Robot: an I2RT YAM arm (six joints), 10 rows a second.
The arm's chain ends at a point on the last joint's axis. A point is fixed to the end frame.
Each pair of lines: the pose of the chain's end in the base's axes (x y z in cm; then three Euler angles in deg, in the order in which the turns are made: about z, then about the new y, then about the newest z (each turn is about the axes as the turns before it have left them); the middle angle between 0 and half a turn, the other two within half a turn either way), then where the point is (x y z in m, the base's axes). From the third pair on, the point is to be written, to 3 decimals.
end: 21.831, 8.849, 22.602, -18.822, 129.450, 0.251
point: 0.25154 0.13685 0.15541
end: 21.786, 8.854, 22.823, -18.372, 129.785, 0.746
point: 0.25073 0.13756 0.15791
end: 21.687, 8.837, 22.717, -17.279, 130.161, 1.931
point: 0.249 0.139 0.158
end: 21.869, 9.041, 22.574, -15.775, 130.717, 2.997
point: 0.250 0.142 0.157
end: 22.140, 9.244, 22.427, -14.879, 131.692, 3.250
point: 0.251 0.145 0.155
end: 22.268, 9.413, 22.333, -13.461, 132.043, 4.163
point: 0.251 0.148 0.155
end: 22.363, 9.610, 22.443, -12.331, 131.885, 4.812
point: 0.252 0.151 0.157
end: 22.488, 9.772, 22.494, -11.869, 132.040, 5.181
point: 0.253 0.153 0.157
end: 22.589, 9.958, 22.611, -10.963, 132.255, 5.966
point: 0.253 0.156 0.159
